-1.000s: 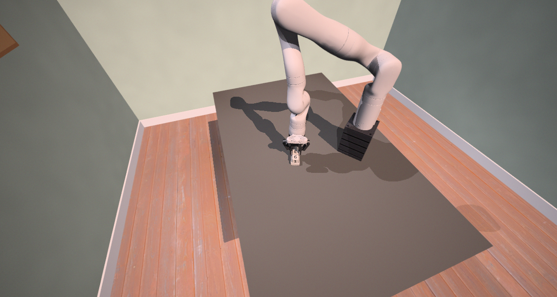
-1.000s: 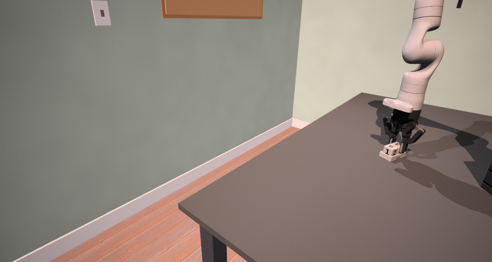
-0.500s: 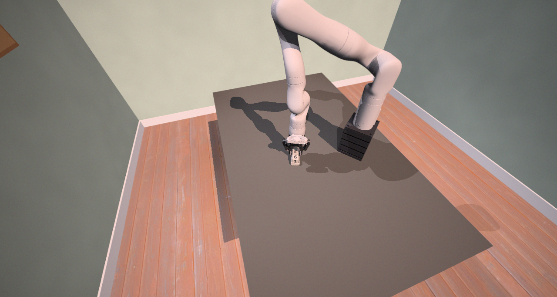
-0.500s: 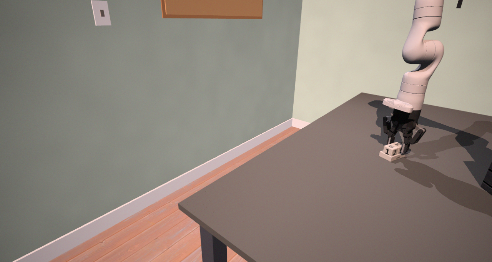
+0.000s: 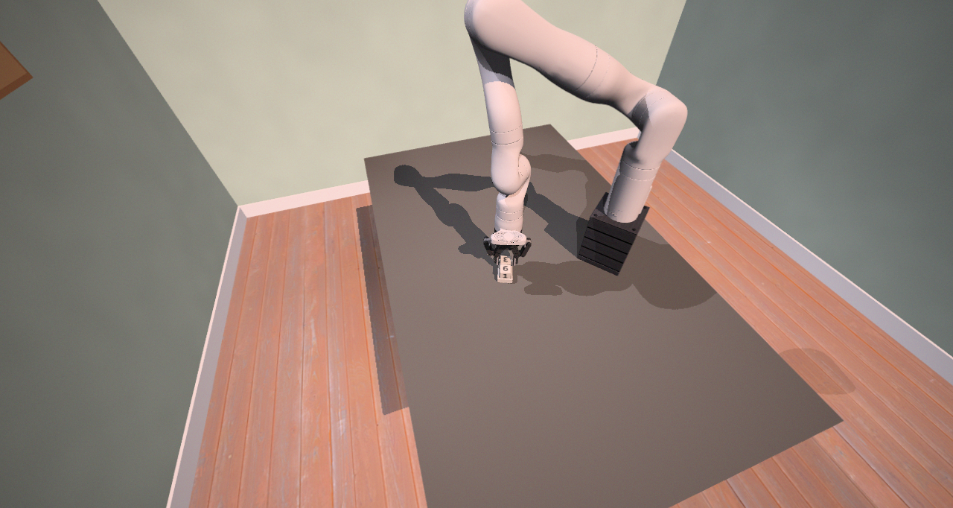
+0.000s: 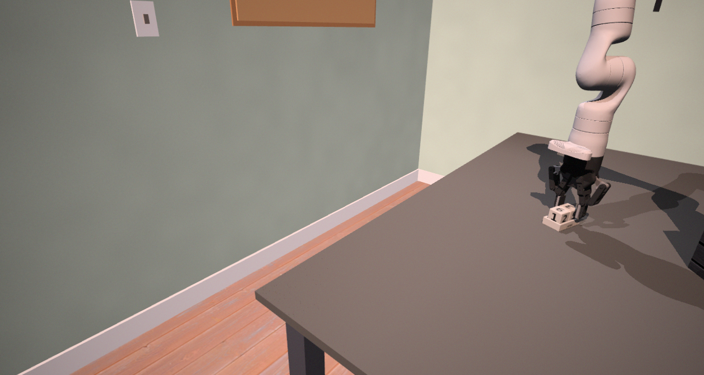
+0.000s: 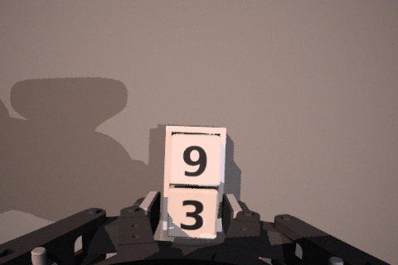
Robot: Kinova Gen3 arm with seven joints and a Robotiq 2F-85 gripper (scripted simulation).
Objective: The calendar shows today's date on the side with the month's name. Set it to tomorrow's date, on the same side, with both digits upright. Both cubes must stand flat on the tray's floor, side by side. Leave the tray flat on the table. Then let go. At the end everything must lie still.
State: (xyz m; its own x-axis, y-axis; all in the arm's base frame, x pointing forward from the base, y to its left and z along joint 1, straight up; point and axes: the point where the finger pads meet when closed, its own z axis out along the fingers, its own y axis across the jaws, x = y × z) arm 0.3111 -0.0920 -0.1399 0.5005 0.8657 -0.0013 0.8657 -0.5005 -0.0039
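Right now the cube is 10 mm below my hand. Also, from my hand: pale tray 30 mm below, 20 mm to the left, 10 mm ahead.
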